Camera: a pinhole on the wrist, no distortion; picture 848 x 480 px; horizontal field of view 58.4 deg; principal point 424.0 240.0 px. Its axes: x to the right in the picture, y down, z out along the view. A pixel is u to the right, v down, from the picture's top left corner.
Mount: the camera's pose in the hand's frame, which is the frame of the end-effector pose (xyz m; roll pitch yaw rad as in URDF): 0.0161 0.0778 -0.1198 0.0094 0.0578 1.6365
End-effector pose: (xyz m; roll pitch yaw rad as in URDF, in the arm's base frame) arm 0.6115 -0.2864 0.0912 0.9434 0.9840 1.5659
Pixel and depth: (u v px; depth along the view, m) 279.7 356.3 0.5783
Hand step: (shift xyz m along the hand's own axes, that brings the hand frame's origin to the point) -0.0619 -0.0039 0.4647
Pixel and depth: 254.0 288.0 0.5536
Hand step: -0.0076 -0.0158 0.4403
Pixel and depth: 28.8 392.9 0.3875
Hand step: -0.0464 -0.1058 0.2794
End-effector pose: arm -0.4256 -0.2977 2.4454 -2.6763 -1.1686 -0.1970
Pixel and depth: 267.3 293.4 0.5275
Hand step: -0.0109 -0.0024 0.4134
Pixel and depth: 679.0 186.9 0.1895
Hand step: 0.0262 0.1532 0.0656
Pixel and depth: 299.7 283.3 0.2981
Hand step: 0.0040 0.0454 0.1808
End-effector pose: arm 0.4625 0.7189 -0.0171 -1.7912 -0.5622 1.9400
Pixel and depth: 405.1 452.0 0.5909
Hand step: -0.1444 0.0868 0.4725
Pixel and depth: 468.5 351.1 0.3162
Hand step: -0.0296 0.1117 0.1952
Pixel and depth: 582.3 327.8 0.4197
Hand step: -0.0358 0.1863 0.2946
